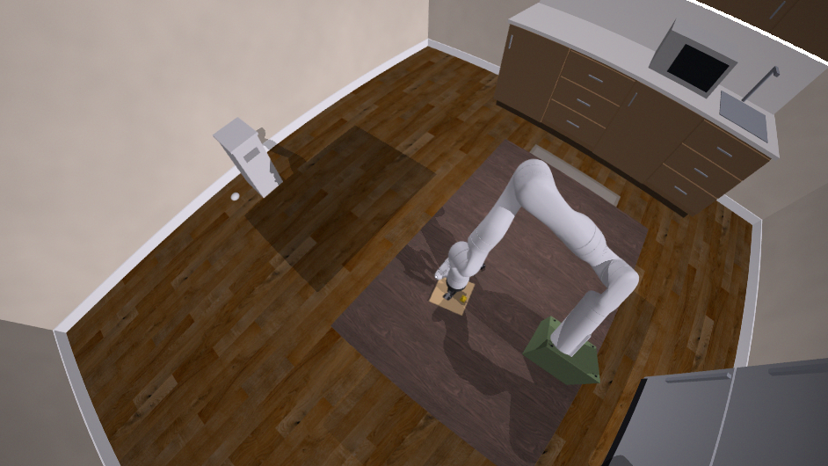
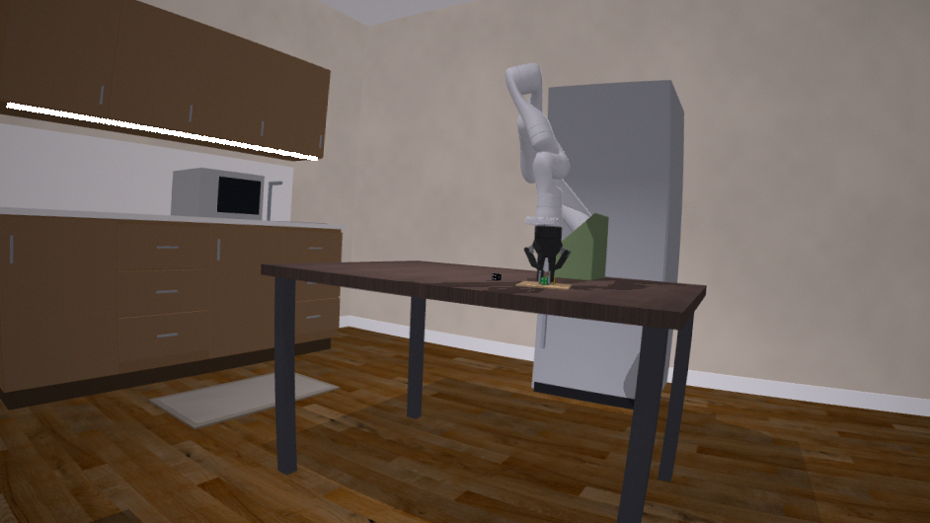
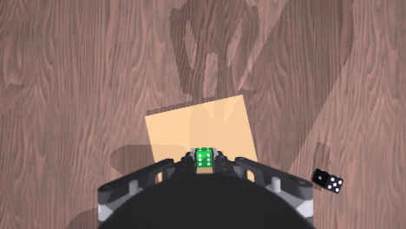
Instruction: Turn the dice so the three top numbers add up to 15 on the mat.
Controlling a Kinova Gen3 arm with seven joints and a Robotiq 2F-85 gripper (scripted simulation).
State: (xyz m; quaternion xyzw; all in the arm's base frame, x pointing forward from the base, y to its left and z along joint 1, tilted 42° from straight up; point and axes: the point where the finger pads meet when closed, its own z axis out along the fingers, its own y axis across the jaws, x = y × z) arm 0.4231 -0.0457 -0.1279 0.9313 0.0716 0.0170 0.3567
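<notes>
The green die is 1 cm below my hand. From my hand the other things lie so: black die: 17 cm to the right, 2 cm behind, 1 cm below; then yellow die: 5 cm behind, 1 cm to the right, 1 cm below; then tan mat: 2 cm below.
</notes>
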